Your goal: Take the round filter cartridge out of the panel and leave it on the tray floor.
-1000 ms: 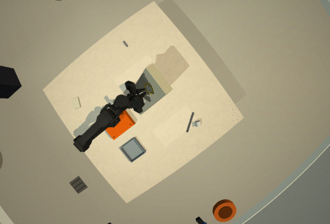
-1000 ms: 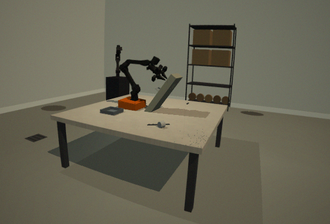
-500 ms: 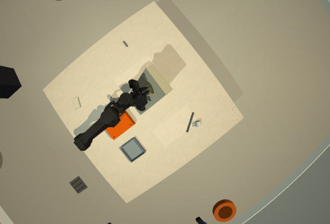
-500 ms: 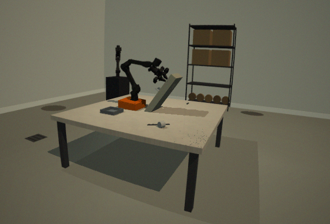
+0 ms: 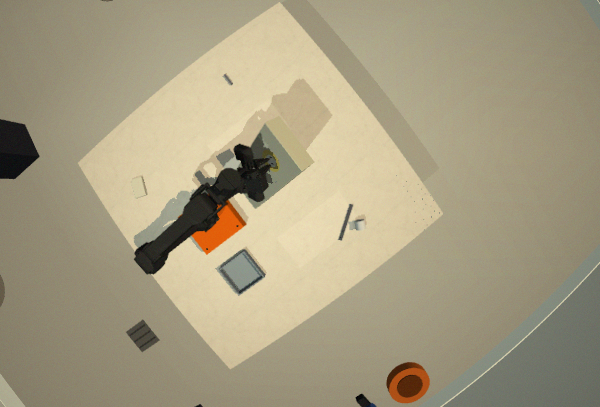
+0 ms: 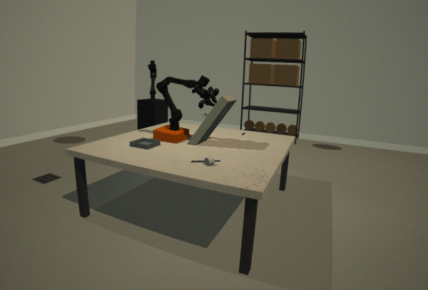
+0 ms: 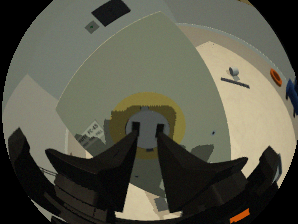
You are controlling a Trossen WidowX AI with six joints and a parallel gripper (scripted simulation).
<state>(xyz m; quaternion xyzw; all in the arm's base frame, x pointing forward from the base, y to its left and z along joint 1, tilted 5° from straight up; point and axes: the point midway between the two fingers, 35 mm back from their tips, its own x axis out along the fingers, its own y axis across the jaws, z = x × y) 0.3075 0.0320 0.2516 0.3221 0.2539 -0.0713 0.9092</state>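
Now: gripper tip 2 cm short of the white filter cartridge and 1 cm above it. From my gripper tip the other things lie so: grey tray 40 cm behind, 31 cm to the right, 28 cm below; small pale block 61 cm behind, 29 cm to the left, 28 cm below.
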